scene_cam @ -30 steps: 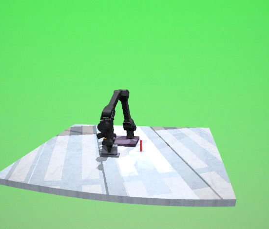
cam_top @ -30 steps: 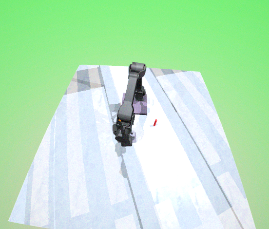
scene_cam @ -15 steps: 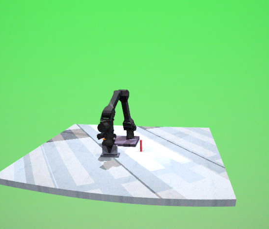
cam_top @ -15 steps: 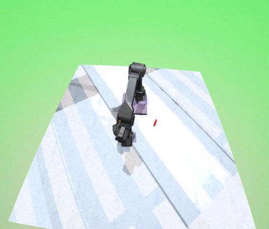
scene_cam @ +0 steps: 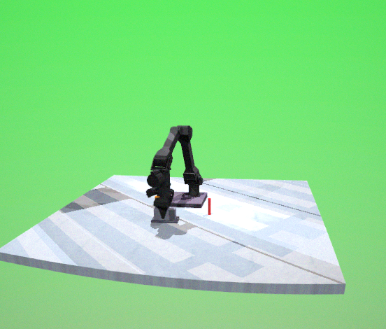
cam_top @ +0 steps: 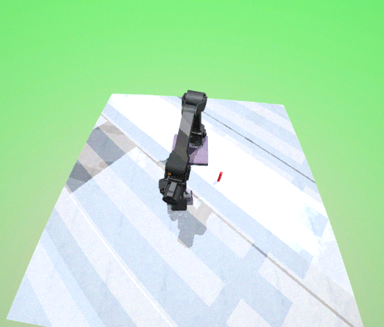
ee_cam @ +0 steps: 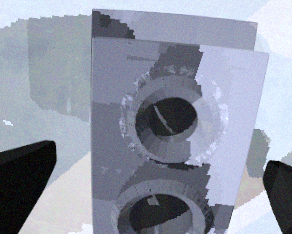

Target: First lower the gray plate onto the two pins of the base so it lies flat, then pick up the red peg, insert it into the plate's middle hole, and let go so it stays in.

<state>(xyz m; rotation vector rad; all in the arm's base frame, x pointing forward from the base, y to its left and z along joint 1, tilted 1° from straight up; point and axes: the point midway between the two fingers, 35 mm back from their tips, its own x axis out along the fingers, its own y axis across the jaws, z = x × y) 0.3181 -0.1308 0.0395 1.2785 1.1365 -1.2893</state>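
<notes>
Right now the gray plate is 20 mm above my gripper tip. Round my gripper tip: orange cylinder: 110 mm behind, 40 mm to the right, 20 mm above; then base: 20 mm below; then red peg: 70 mm behind, 200 mm to the left, 20 mm above.
</notes>
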